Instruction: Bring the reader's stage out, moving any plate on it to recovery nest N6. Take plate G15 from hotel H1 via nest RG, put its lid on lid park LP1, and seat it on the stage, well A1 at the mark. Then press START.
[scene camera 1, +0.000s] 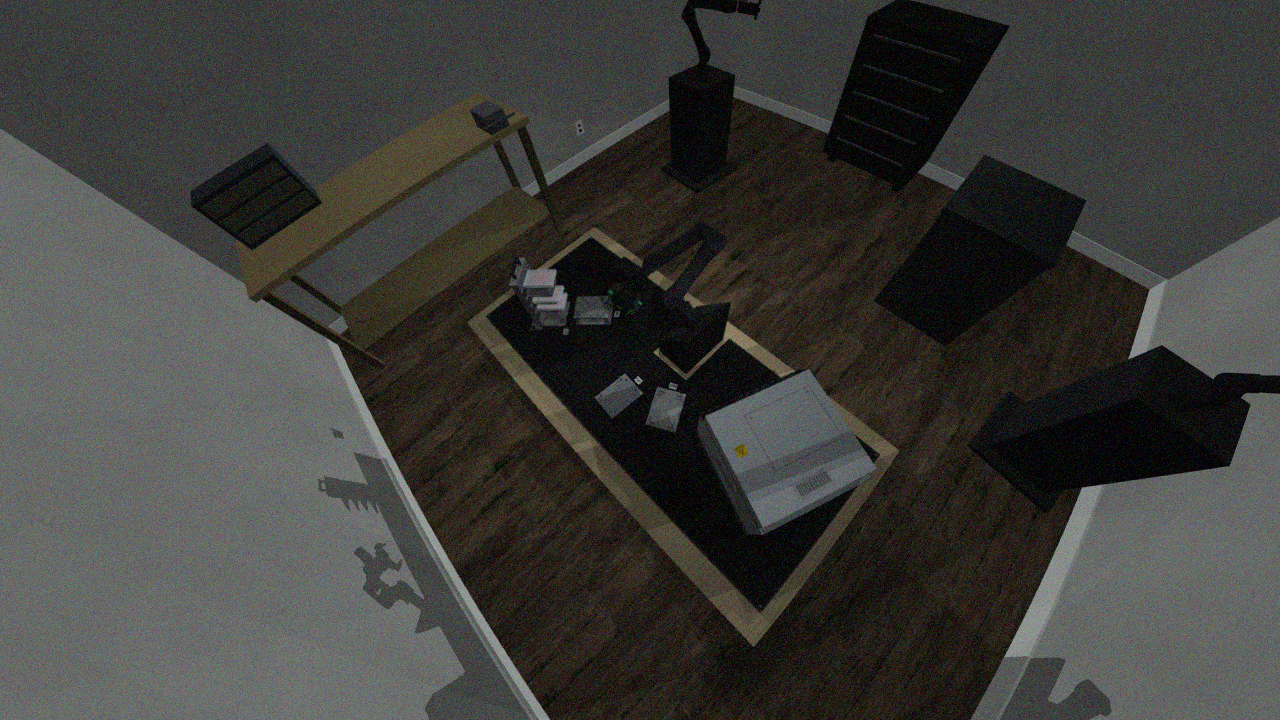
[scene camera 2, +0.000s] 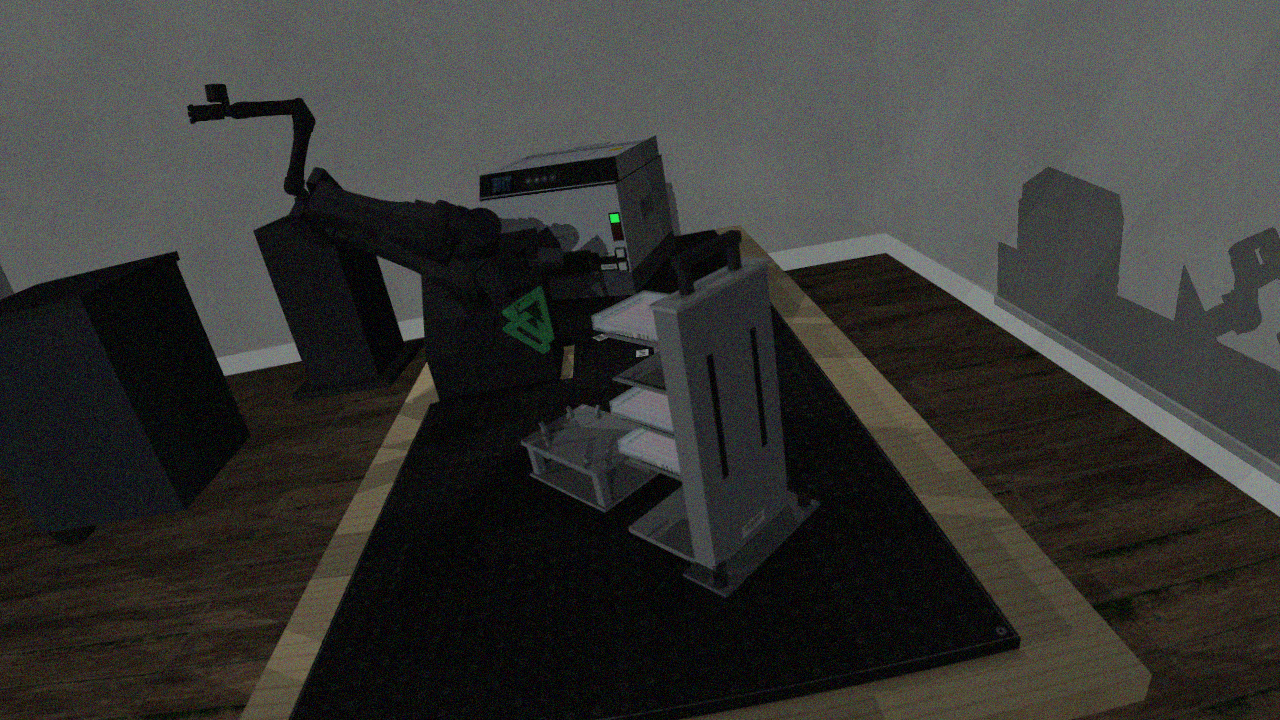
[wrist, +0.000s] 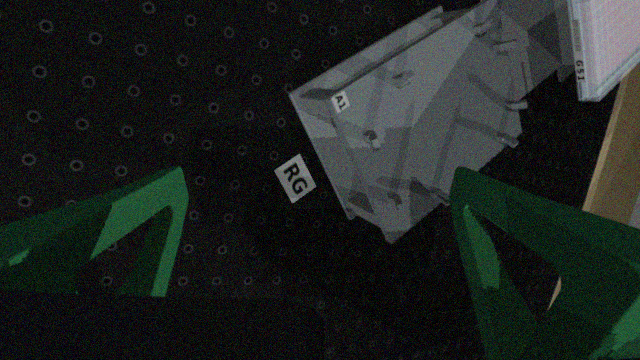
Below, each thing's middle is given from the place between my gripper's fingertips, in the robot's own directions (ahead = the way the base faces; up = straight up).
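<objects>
From the RG label (wrist: 294, 176), my gripper's 2 cm past it and 7 cm to the left of it, and it's 14 cm above it.
</objects>
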